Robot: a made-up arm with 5 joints.
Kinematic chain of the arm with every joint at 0, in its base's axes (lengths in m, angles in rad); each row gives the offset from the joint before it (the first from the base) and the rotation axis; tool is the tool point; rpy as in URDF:
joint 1: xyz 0 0 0.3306 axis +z
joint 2: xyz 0 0 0 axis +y
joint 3: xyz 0.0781 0 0.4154 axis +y
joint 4: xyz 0.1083 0 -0.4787 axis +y
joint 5: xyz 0.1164 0 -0.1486 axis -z
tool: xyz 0 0 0 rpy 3.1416 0 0
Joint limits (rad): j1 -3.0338..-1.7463 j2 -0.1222..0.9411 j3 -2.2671..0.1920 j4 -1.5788..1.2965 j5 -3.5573..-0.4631
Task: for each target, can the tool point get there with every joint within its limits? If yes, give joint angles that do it. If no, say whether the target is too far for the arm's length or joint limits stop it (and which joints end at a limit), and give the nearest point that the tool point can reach.
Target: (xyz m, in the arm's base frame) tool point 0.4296 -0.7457 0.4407
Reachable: no: joint limits stop it (at a limit: joint 1) | nearest point -0.1151 -0.6491 0.4407 | short by 0.553 m
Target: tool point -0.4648 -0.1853 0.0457
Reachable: yes | joints -2.7622 0.6878 -0.4638 -0.7762 -0.8776
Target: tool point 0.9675 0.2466 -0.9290
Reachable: no: too far | nearest point 0.0856 0.0218 0.0213 | short by 1.316 m
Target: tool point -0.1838 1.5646 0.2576
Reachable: no: too far | nearest point 0.0340 0.1916 0.2170 | short by 1.391 m
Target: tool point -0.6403 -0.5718 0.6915
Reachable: yes | joints -2.4127 0.2637 -1.5115 0.1848 -1.2067
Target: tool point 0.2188 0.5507 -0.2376
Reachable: no: joint limits stop it (at a limit: joint 2, joint 3) | nearest point 0.0576 0.1449 0.0964 | short by 0.550 m
